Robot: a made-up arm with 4 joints.
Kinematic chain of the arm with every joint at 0, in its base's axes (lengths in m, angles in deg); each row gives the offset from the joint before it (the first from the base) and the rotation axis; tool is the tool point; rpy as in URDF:
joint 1: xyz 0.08 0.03 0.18 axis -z
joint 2: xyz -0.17 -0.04 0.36 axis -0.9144 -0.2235 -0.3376
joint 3: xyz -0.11 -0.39 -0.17 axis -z
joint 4: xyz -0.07 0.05 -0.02 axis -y
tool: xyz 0.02 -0.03 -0.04 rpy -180 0 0
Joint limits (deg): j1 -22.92..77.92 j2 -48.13..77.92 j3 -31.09..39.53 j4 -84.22..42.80
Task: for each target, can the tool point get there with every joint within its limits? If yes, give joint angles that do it. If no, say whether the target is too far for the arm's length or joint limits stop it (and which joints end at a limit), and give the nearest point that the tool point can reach.
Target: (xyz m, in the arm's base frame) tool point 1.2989 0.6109 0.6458
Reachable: no: too far | nearest point -0.1481 0.3253 0.1717 | short by 1.549 m
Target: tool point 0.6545 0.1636 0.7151
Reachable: no: joint limits stop it (at a limit: joint 1, joint 2, joint 3, joint 4) | nearest point -0.1545 0.3296 0.1846 | short by 0.982 m
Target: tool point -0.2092 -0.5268 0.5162
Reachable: yes | joints -14.91 35.90 -19.72 -25.69
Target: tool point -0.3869 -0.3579 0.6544
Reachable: yes | joints -2.31 67.16 4.46 -21.76
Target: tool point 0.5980 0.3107 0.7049
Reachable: no: joint limits stop it (at a limit: joint 1, joint 2, joint 3, joint 4) | nearest point -0.3044 0.4416 0.6478 | short by 0.914 m
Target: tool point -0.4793 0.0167 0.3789
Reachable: yes | joints 45.28 13.26 17.51 -63.45
